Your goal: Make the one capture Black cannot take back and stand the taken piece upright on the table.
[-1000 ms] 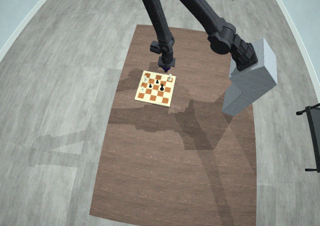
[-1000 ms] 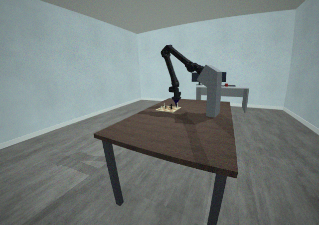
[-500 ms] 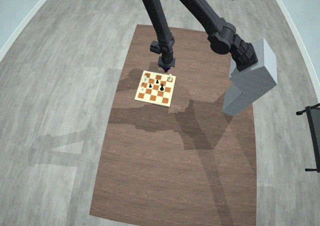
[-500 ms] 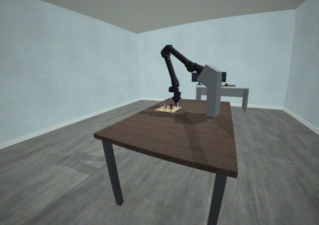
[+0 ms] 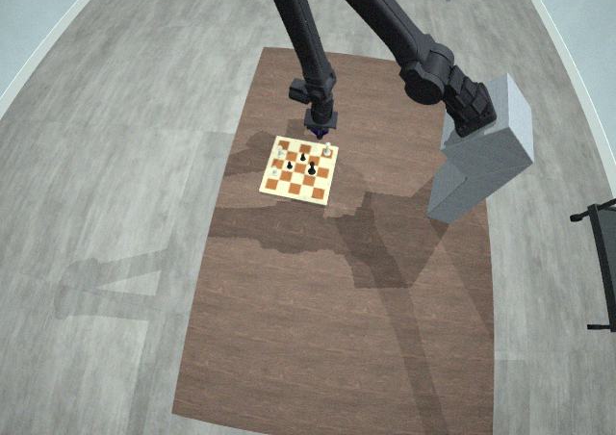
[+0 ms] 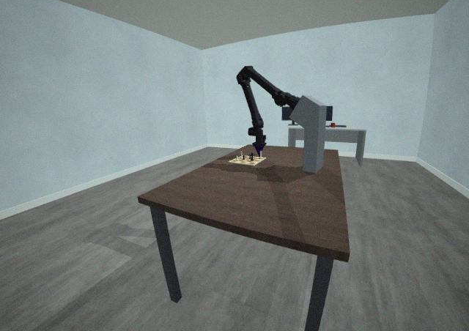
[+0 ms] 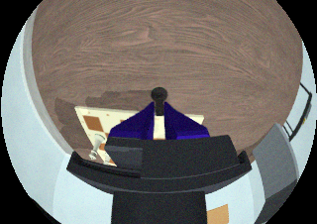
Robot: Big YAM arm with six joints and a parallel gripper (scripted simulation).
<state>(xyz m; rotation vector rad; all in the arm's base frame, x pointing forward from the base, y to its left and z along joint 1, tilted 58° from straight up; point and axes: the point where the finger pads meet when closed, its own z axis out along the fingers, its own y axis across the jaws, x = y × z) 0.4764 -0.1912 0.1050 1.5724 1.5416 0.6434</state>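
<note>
Right now the chessboard is 12 cm to the left of my hand, 8 cm ahead of it and 2 cm below it.
</note>
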